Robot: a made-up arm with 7 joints. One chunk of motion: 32 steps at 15 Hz.
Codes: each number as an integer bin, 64 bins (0 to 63) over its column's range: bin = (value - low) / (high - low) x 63, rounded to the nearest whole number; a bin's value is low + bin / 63 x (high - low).
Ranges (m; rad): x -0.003..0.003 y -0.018..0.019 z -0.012..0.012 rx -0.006..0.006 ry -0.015..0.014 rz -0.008..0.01
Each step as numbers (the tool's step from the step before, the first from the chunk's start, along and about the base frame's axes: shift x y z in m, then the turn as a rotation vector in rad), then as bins.
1 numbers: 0.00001 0.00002 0.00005 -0.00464 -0.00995 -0.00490
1 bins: 32 31 32 7 11 11
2 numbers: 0.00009 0.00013 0.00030 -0.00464 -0.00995 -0.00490
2 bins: 32 31 32 7 11 11
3 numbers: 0.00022 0.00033 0.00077 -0.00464 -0.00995 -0.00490
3 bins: 34 31 34 7 11 11
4 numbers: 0.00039 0.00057 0.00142 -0.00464 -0.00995 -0.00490
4 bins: 36 32 35 7 11 11
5 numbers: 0.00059 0.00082 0.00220 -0.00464 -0.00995 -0.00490
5 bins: 38 32 37 7 11 11
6 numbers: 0.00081 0.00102 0.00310 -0.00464 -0.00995 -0.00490
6 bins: 40 32 40 7 11 11
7 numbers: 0.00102 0.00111 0.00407 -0.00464 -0.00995 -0.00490
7 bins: 42 33 42 7 11 11
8 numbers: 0.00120 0.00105 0.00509 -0.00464 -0.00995 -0.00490
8 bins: 44 32 45 7 11 11
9 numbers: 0.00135 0.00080 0.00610 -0.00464 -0.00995 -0.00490
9 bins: 46 32 48 7 11 11
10 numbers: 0.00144 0.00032 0.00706 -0.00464 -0.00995 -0.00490
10 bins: 47 31 50 7 11 11
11 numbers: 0.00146 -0.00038 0.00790 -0.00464 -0.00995 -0.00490
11 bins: 47 30 52 7 11 11
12 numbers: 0.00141 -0.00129 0.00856 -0.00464 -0.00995 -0.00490
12 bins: 46 28 54 7 11 11
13 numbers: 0.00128 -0.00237 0.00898 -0.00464 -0.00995 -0.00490
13 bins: 45 27 55 7 11 11
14 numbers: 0.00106 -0.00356 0.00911 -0.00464 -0.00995 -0.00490
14 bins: 43 25 55 7 11 11
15 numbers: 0.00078 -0.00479 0.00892 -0.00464 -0.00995 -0.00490
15 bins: 40 22 55 7 11 11
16 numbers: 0.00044 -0.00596 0.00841 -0.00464 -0.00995 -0.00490
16 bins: 36 21 54 7 11 11
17 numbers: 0.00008 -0.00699 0.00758 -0.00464 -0.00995 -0.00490
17 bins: 32 19 51 7 11 11
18 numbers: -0.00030 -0.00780 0.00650 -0.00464 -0.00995 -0.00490
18 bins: 28 17 49 7 11 11
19 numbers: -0.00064 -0.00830 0.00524 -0.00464 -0.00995 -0.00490
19 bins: 25 17 45 7 11 11
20 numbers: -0.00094 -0.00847 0.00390 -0.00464 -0.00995 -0.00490
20 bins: 22 16 42 7 11 11
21 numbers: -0.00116 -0.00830 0.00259 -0.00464 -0.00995 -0.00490
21 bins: 19 17 38 7 11 11
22 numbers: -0.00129 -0.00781 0.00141 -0.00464 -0.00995 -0.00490
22 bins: 18 17 35 7 11 11
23 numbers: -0.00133 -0.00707 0.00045 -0.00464 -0.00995 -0.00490
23 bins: 18 19 33 7 11 11
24 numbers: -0.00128 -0.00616 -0.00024 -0.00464 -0.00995 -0.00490
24 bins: 18 20 31 7 11 11
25 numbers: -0.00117 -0.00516 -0.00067 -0.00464 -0.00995 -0.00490
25 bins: 19 22 30 7 11 11
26 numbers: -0.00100 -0.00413 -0.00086 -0.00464 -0.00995 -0.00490
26 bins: 21 24 29 7 11 11
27 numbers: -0.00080 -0.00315 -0.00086 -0.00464 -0.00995 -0.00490
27 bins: 23 25 29 7 11 11
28 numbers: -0.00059 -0.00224 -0.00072 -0.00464 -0.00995 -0.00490
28 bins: 25 27 30 7 11 11
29 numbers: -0.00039 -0.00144 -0.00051 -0.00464 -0.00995 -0.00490
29 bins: 27 28 30 7 11 11
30 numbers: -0.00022 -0.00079 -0.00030 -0.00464 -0.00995 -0.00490
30 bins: 29 29 31 7 11 11
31 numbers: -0.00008 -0.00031 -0.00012 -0.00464 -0.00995 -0.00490
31 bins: 31 30 31 7 11 11
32 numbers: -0.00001 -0.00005 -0.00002 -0.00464 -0.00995 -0.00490
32 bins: 31 31 31 7 11 11
